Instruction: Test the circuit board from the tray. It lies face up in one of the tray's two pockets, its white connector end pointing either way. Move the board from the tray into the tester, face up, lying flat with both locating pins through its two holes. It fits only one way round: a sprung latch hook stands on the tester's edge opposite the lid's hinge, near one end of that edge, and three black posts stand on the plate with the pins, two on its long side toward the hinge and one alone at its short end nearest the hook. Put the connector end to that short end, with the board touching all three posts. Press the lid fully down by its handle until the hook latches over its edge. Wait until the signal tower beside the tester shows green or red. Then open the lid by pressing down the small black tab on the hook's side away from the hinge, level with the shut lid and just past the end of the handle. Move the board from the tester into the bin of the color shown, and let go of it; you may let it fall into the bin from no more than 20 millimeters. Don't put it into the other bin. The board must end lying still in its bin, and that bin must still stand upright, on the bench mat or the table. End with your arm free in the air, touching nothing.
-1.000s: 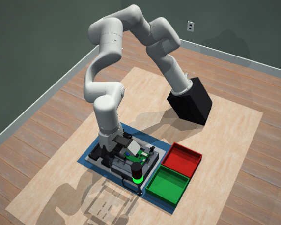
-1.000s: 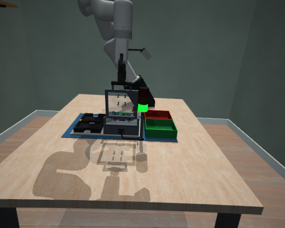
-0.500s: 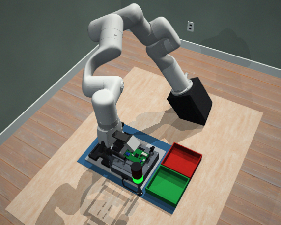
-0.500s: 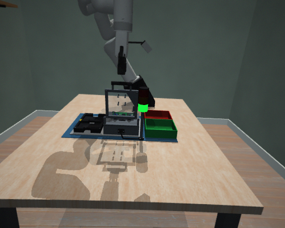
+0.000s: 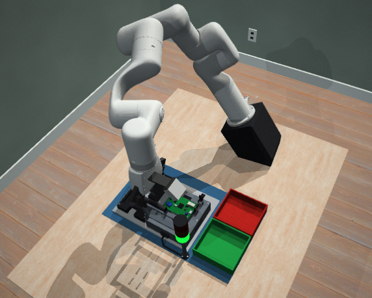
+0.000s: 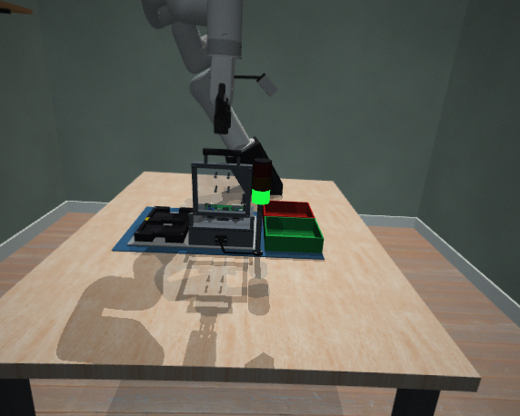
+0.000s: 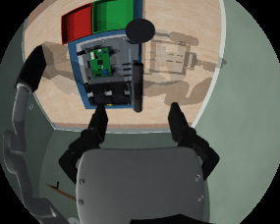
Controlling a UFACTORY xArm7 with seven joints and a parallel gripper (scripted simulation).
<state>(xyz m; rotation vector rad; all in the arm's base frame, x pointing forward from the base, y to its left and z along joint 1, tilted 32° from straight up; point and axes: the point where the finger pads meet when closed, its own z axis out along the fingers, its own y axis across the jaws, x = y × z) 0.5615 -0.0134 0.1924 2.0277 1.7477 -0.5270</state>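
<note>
My hand is 130 mm past the green circuit board, 20 mm to the right of it and 260 mm above it. Also, from my hand: clear lid: 10 mm behind, 150 mm below; then tester plate: 120 mm behind, 20 mm to the left, 260 mm below; then green bin: 60 mm behind, 210 mm to the left, 320 mm below.
</note>
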